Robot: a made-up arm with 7 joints. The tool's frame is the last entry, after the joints. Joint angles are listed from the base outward. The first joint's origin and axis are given. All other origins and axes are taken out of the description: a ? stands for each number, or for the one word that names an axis. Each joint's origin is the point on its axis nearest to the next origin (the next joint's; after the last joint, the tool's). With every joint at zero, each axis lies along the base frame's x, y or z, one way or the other. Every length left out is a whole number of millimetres.
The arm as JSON. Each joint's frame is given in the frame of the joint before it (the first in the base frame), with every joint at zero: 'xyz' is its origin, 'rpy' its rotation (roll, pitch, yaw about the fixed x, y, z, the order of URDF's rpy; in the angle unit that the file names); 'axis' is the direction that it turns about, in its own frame. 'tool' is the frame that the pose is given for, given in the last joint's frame.
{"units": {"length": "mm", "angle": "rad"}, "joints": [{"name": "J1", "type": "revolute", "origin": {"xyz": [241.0, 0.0, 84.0], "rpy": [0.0, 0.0, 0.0]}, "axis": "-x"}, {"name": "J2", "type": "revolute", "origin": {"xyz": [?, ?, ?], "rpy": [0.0, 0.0, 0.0]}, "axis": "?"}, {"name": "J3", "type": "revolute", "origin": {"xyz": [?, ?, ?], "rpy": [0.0, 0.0, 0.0]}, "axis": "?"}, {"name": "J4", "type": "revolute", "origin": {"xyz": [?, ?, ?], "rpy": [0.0, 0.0, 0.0]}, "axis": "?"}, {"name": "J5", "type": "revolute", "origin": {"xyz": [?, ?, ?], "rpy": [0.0, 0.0, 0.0]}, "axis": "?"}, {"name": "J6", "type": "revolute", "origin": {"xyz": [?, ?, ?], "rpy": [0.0, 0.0, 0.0]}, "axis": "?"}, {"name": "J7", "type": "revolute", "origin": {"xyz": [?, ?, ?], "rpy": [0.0, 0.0, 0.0]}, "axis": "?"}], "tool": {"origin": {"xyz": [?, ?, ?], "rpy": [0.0, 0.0, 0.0]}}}
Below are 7 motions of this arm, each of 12 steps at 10 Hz.
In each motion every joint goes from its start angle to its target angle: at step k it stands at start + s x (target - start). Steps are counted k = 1, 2, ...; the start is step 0. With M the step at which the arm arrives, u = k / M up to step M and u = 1 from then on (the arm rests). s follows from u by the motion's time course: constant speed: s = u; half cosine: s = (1 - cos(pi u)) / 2; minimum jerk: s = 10 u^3 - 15 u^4 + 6 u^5.
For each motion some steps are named. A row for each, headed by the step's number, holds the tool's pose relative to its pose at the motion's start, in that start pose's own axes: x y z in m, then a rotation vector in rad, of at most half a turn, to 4 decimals.
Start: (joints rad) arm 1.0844 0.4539 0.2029 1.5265 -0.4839 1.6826 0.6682
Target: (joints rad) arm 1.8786 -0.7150 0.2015 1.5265 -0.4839 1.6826 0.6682
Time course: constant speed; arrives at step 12
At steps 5, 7, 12:
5: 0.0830 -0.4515 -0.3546 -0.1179 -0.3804 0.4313
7: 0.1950 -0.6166 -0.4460 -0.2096 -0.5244 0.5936
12: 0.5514 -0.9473 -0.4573 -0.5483 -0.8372 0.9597

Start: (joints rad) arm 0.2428 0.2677 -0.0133 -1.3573 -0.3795 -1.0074 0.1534
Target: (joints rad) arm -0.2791 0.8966 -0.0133 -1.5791 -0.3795 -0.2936 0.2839
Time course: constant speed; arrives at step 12
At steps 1, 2, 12:
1: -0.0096 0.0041 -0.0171 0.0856 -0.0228 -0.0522
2: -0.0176 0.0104 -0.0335 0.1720 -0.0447 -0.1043
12: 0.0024 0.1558 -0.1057 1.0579 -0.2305 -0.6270

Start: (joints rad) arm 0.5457 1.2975 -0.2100 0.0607 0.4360 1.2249 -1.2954
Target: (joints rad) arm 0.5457 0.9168 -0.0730 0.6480 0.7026 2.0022 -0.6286
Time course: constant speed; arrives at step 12
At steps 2, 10, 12:
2: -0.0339 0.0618 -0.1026 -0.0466 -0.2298 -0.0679
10: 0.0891 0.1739 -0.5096 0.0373 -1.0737 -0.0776
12: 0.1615 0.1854 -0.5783 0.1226 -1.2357 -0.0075

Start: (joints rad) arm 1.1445 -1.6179 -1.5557 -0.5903 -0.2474 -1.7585 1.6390
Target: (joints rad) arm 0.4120 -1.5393 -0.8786 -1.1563 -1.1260 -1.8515 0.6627
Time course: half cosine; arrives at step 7
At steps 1, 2, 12:
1: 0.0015 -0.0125 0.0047 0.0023 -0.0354 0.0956
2: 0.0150 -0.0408 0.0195 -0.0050 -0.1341 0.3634
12: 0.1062 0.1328 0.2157 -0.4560 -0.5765 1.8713

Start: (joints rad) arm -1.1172 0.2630 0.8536 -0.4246 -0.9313 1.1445 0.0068
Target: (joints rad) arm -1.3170 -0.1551 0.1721 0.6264 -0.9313 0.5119 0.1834
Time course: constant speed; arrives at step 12
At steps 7, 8, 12:
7: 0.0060 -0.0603 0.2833 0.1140 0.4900 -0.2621
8: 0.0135 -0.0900 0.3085 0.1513 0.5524 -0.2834
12: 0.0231 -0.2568 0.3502 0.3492 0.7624 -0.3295

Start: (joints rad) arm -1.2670 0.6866 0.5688 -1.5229 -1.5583 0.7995 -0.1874
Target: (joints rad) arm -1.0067 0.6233 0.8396 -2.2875 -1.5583 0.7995 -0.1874
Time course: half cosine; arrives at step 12
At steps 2, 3, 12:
2: -0.0065 0.0143 -0.0124 -0.0031 -0.0496 -0.0424
3: -0.0121 0.0316 -0.0275 -0.0064 -0.1085 -0.0928
12: 0.0702 0.2147 -0.1718 -0.0107 -0.7334 -0.6382

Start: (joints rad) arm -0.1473 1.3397 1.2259 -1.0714 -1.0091 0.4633 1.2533
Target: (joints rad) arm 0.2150 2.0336 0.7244 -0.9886 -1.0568 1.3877 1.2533
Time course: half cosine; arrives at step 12
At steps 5, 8, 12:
5: 0.0193 -0.0185 -0.0169 -0.2178 0.2674 0.2791
8: 0.0426 -0.0082 -0.0531 -0.5327 0.5267 0.4522
12: 0.0528 0.0044 -0.0913 -0.7751 0.6746 0.4978

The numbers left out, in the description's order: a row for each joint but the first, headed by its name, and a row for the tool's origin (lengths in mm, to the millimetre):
J2: xyz 0.0 56.0 -10.0, axis +z
J3: xyz -69.0 -503.0 0.0, axis -y
J4: xyz -104.0 0.0 -212.0, axis +x
J5: xyz 0.0 181.0 16.0, axis -y
J6: xyz -48.0 0.0 371.0, axis +x
J7: xyz 0.0 -177.0 171.0, axis -z
tool: xyz -348.0 -102.0 0.0

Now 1 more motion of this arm.
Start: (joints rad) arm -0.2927 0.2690 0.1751 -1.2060 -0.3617 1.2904 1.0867
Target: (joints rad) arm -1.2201 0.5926 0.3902 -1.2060 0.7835 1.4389 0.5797
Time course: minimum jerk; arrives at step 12
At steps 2, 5, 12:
2: 0.0050 -0.0292 -0.0040 0.0333 0.0288 0.0674
5: 0.1057 -0.2294 -0.1343 0.4009 0.2160 0.6306
12: 0.2031 0.0009 -0.7289 1.4866 0.0171 1.5313

